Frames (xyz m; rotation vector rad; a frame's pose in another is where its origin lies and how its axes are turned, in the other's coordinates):
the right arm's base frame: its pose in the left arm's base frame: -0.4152 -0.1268 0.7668 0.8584 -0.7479 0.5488
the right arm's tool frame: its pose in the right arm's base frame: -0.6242 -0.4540 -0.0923 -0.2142 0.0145 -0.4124
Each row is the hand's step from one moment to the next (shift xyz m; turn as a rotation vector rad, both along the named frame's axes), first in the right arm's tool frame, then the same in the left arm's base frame.
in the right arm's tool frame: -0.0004 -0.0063 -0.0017 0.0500 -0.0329 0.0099
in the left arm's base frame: 0.0023 -0.0033 -0.0052 0.0472 -0.0363 0.0113
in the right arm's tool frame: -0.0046 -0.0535 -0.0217 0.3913 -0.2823 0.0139
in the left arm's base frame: 0.0220 -0.0227 -0.0485 0.4061 -0.2583 0.0372
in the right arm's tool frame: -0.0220 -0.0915 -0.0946 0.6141 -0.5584 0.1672
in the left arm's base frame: 0.0520 0.0024 -0.1229 0.6054 -0.5881 0.0673
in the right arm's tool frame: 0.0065 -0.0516 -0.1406 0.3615 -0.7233 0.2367
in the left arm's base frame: 0.0849 0.0592 -0.1084 0.4111 -0.7234 -0.1321
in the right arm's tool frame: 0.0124 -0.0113 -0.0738 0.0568 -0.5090 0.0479
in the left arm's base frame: 0.0474 0.0413 -0.0421 0.1777 -0.4036 -0.2648
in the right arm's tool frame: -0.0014 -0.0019 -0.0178 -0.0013 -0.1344 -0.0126
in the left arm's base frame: 0.0075 0.0111 -0.0120 0.0448 -0.0872 -0.0928
